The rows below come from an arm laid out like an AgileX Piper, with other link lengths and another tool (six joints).
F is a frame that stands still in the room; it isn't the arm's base.
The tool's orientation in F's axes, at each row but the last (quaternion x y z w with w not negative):
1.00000, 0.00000, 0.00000, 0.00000
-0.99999, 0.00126, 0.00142, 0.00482
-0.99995, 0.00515, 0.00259, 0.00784
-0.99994, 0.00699, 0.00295, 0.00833
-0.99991, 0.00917, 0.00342, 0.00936
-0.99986, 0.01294, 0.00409, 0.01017
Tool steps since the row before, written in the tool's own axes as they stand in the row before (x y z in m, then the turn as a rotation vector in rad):
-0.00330, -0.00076, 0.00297, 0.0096, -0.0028, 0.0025
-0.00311, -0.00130, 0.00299, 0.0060, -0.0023, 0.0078
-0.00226, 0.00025, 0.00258, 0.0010, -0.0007, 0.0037
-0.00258, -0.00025, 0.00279, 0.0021, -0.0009, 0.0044
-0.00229, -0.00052, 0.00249, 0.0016, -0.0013, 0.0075
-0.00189, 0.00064, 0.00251, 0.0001, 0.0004, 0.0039
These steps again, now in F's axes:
-0.00330, 0.00076, -0.00297, 0.0096, 0.0028, -0.0025
-0.00312, 0.00134, -0.00297, 0.0060, 0.0024, -0.0078
-0.00228, -0.00019, -0.00257, 0.0010, 0.0007, -0.0037
-0.00259, 0.00033, -0.00277, 0.0021, 0.0009, -0.0044
-0.00230, 0.00061, -0.00246, 0.0016, 0.0014, -0.0075
-0.00193, -0.00054, -0.00251, 0.0001, -0.0003, -0.0039

